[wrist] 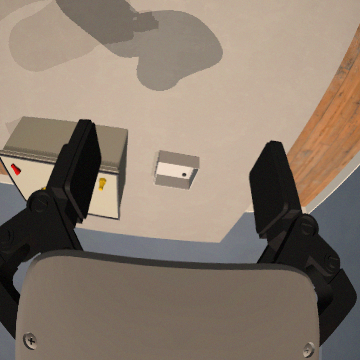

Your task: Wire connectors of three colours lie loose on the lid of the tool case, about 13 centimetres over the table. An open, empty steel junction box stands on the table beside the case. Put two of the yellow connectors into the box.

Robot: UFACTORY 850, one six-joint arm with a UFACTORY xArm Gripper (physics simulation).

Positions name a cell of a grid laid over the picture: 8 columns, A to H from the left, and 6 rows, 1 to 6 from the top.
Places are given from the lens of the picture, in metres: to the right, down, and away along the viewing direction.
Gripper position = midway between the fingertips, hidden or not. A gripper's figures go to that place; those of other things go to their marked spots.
my gripper (D3): 0.00, -0.01, 0.12
steel junction box (D3): 0.00, -0.02, 0.64
